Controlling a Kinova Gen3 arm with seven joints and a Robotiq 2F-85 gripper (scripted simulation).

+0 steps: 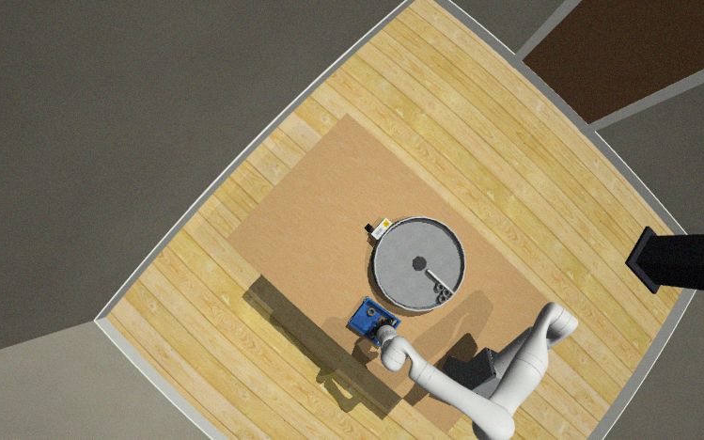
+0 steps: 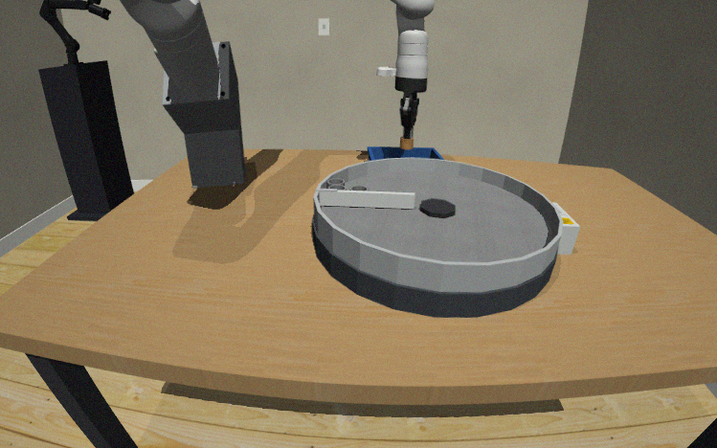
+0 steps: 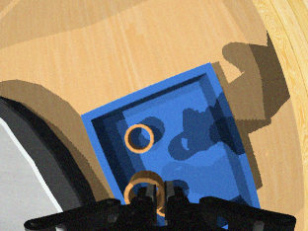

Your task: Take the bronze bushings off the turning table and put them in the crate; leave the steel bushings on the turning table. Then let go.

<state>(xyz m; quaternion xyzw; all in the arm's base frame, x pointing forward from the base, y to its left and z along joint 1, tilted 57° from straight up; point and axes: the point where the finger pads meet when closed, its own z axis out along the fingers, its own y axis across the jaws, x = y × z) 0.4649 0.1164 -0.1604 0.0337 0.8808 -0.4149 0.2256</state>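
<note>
The blue crate is 20 mm to the left of my hand and 90 mm below it. Round my hand: grey turning table (30 mm ahead, 310 mm to the right, 60 mm below).
</note>
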